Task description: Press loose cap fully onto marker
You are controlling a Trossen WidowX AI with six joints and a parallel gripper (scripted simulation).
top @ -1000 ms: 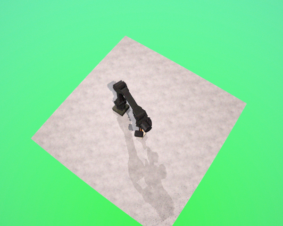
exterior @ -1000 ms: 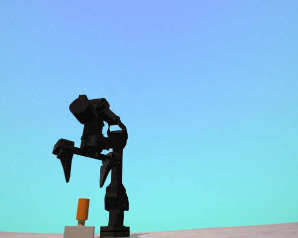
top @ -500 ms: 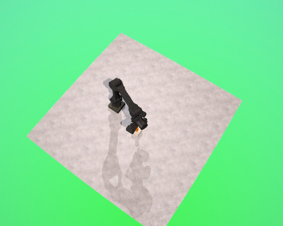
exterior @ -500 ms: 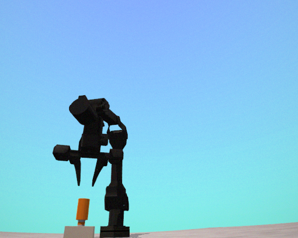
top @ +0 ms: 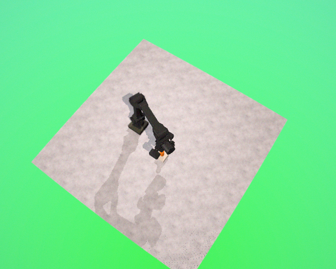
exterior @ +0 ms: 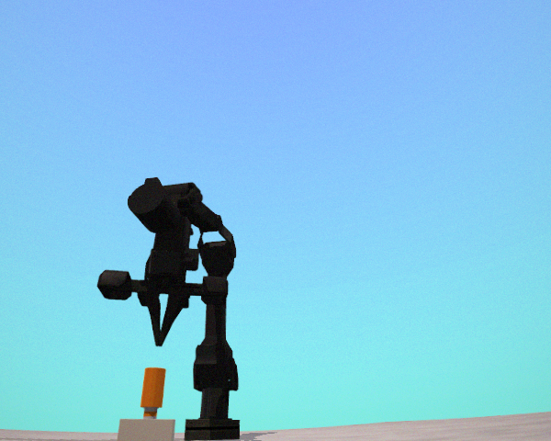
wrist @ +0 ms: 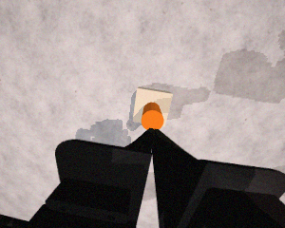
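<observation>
Now: the orange cap 50 mm below my gripper tip. Also, from my gripper tip: tan holder block: 110 mm below.
</observation>
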